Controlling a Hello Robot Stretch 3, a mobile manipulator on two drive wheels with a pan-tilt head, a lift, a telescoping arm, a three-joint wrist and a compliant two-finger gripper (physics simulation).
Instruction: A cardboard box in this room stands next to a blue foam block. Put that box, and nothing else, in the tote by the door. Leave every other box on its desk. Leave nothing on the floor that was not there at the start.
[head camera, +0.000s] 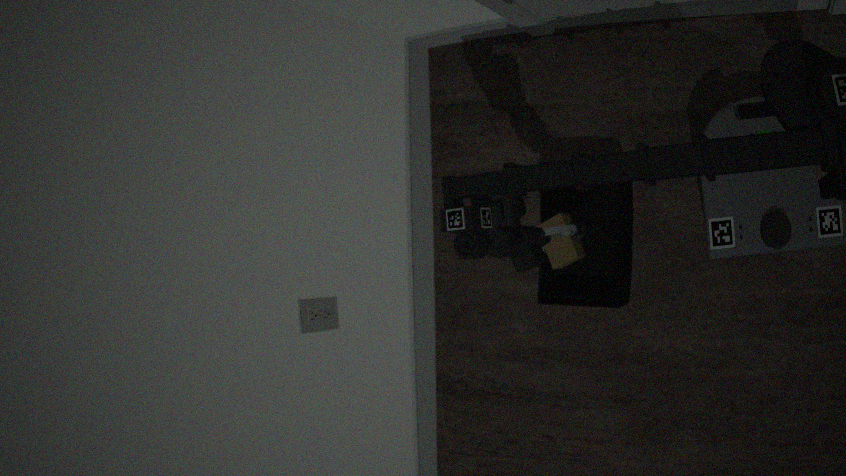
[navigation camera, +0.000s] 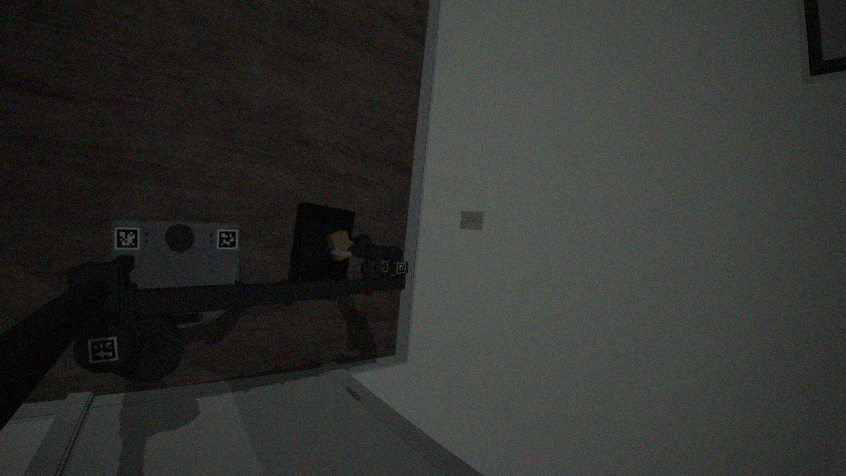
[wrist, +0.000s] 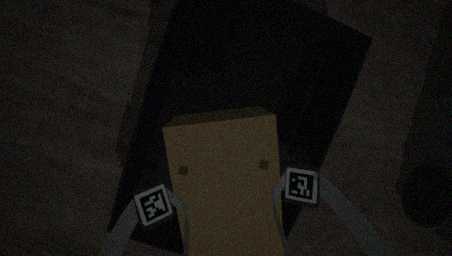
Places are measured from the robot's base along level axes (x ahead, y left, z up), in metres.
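Pixels of known places: gripper, fingertip midpoint: (head camera: 565, 239) (navigation camera: 336, 245); robot's base, origin of the base link: (head camera: 773, 228) (navigation camera: 179, 235).
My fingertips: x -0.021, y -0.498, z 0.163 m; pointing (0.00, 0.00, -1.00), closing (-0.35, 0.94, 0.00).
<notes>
For each thing: its top centre in the pictures, then the offset to it from my fingertips.
- cardboard box, middle of its top: (head camera: 556, 241) (navigation camera: 343, 245) dx +0.004, dy +0.001, dz +0.053 m
- black tote, middle of its top: (head camera: 581, 234) (navigation camera: 326, 246) dx -0.008, dy +0.013, dz -0.062 m
- outlet, middle of its top: (head camera: 299, 317) (navigation camera: 483, 220) dx +0.115, dy -0.451, dz +0.295 m
The cardboard box (head camera: 563, 251) (navigation camera: 338, 239) (wrist: 225, 150) is tan and held between the fingers of my gripper (head camera: 560, 236) (navigation camera: 341, 245) (wrist: 223, 163). The gripper is shut on it. The black tote (head camera: 606, 260) (navigation camera: 313, 230) (wrist: 260, 55) stands on the floor between the wall and my base. In the head and navigation views the box overlaps the wall-side part of the tote's outline. In the wrist view the tote spreads beyond and around the box. The dark picture hides how far the box is above or inside the tote. The blue foam block does not show.
A pale wall (head camera: 207, 177) (navigation camera: 591, 236) with an outlet (head camera: 318, 314) (navigation camera: 471, 220) rises beyond the wrist. My grey base (head camera: 763, 189) (navigation camera: 177, 263) stands on the tote's other side. My arm (head camera: 668, 159) (navigation camera: 260, 294) reaches across the tote's end. Another wall meets the floor behind the arm.
</notes>
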